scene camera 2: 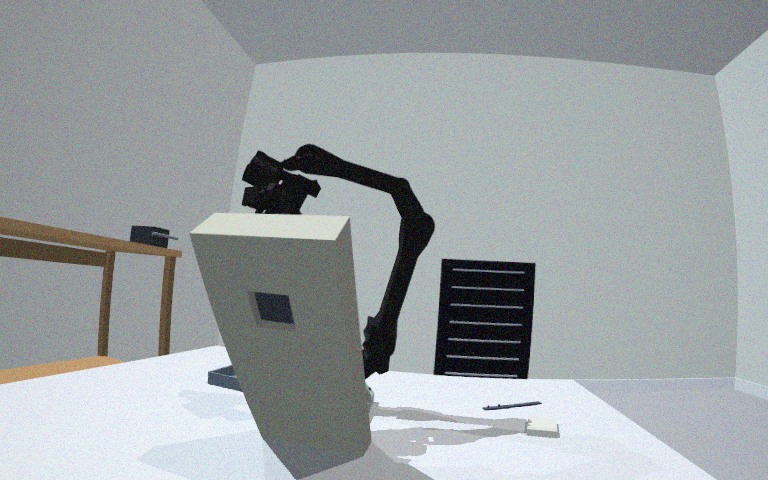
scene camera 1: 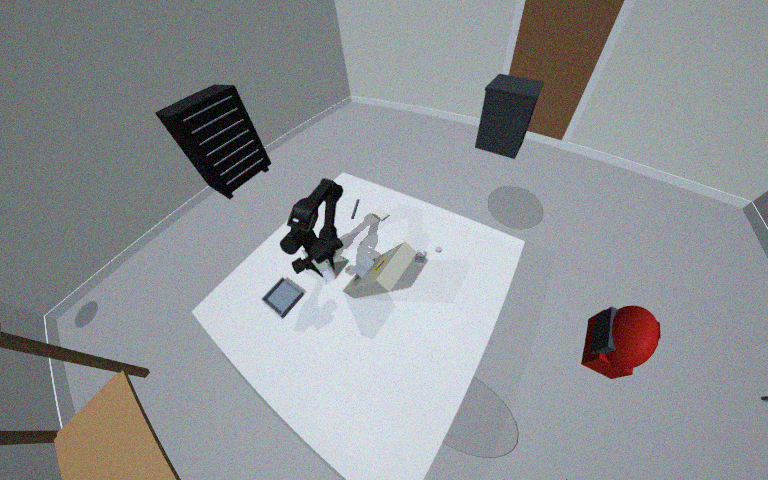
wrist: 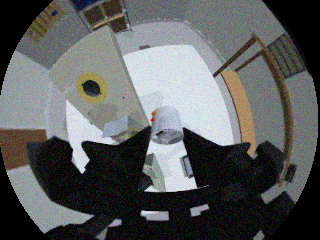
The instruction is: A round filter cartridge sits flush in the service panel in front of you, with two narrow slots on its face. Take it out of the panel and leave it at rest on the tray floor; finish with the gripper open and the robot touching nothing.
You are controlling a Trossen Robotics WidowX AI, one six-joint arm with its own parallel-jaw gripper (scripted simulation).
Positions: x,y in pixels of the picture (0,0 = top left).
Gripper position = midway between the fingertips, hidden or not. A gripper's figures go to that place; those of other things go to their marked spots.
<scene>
My gripper (wrist: 166,129): 0.10 m from the lens. A round filter cartridge (wrist: 166,128): 0.08 m from the lens. A beige service panel (wrist: 92,75): 0.20 m from the lens. The marked spots on the beige service panel and the round filter cartridge are 0.18 m apart.
</scene>
